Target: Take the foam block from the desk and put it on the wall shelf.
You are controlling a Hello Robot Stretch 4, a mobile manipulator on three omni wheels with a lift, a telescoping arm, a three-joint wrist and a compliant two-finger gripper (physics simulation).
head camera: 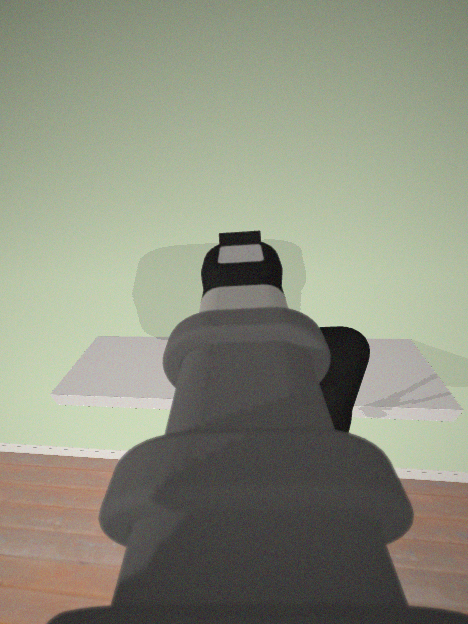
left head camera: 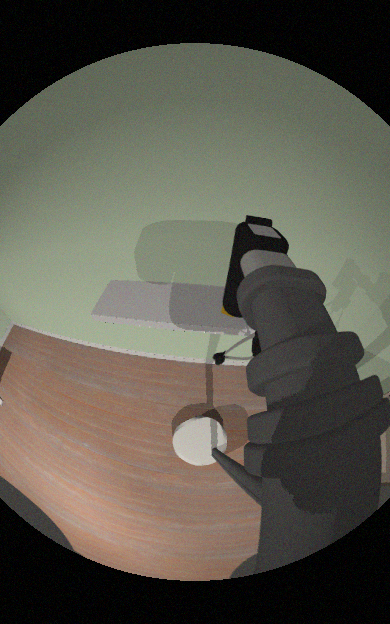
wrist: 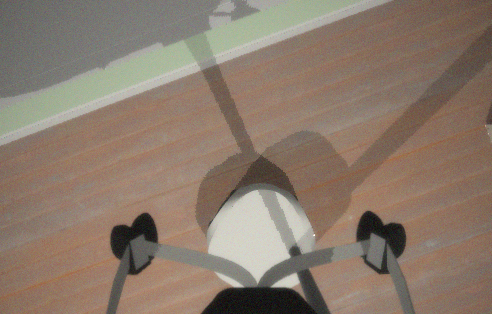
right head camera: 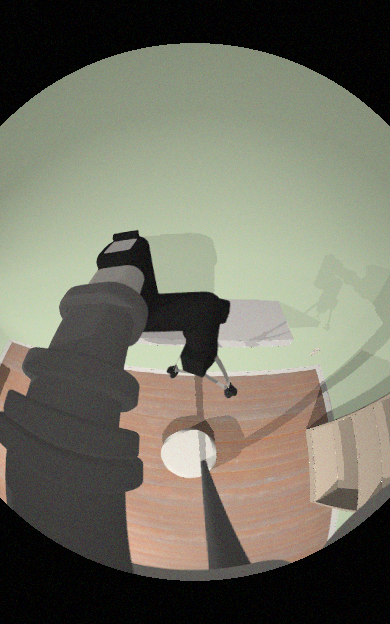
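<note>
The wall shelf (head camera: pixel 115 362) (left head camera: pixel 132 297) (right head camera: pixel 255 320) (wrist: pixel 75 45) is a pale grey board on the green wall. A small yellow part of the foam block (left head camera: pixel 226 311) shows over the shelf in the left head view, beside the black wrist that hides the rest. The block does not show in the wrist view. My gripper (right head camera: pixel 201 380) (wrist: pixel 256 231) is open, with its fingers wide apart and empty. It points down in front of the shelf's front edge, above the floor. The arm hides the middle of the shelf in the head view. The desk cannot be made out.
A white round-topped object (left head camera: pixel 195 442) (right head camera: pixel 182 452) (wrist: pixel 240 232) stands on the wooden floor (left head camera: pixel 125 450) (right head camera: pixel 280 480) (wrist: pixel 75 200), below the gripper. A beige piece of furniture (right head camera: pixel 322 465) stands at the right. The green wall (head camera: pixel 226 126) rises behind the shelf.
</note>
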